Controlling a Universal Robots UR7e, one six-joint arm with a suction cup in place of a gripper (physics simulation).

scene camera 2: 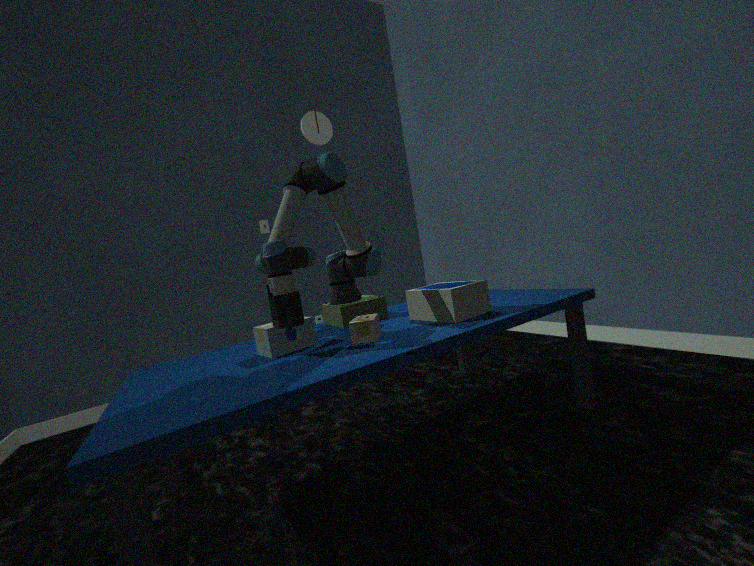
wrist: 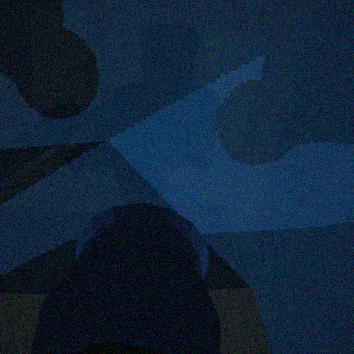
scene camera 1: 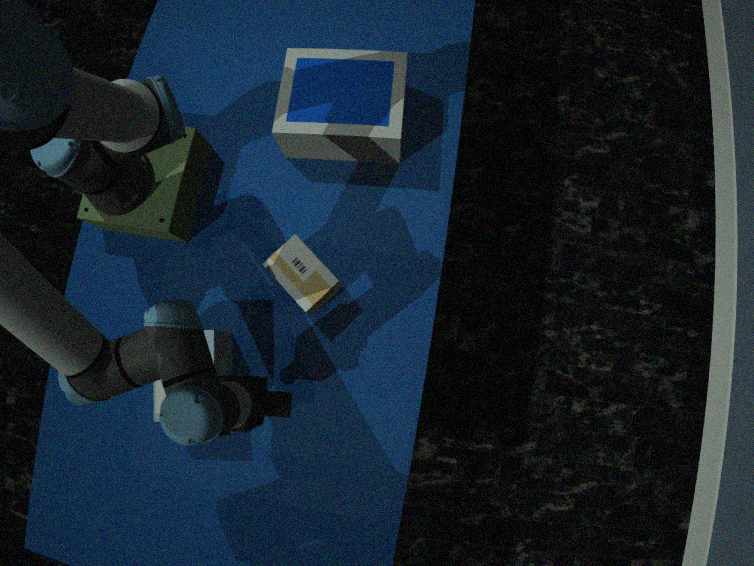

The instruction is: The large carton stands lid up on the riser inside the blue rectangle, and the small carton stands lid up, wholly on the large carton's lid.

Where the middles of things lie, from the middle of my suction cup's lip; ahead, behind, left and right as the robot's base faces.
Now: the large carton (scene camera 2: 270,342) 14 cm behind my suction cup, 2 cm to the left of it and 2 cm below it. Round my suction cup: riser (scene camera 1: 334,104): 10 cm ahead, 60 cm to the left, 1 cm below; then small carton (scene camera 1: 308,281): 6 cm ahead, 24 cm to the left, 3 cm below.
